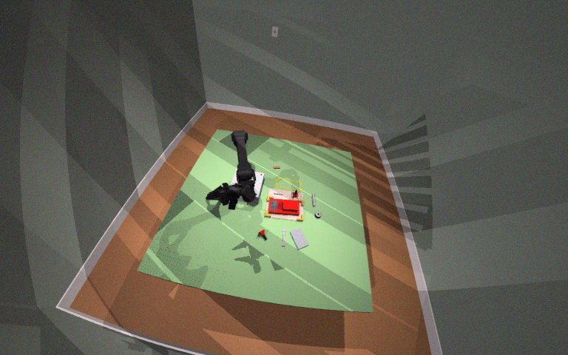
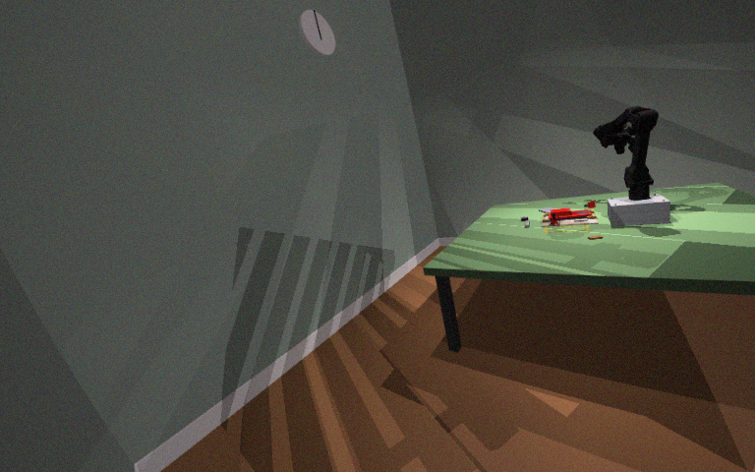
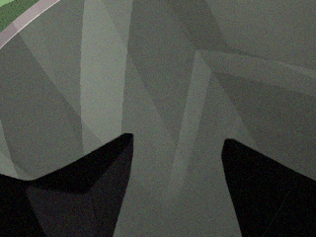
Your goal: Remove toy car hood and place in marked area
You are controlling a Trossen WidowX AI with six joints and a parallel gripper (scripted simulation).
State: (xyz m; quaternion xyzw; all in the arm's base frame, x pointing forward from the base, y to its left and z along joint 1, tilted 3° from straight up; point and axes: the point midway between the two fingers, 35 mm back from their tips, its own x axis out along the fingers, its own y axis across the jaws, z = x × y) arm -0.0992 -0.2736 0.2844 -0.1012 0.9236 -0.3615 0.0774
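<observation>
My gripper tip is 440 mm short of the red hood, 320 mm above it and 160 mm to the right of it. The rest, counted from my gripper tip: black wheel 630 mm ahead, 350 mm below, 110 mm to the left.
</observation>
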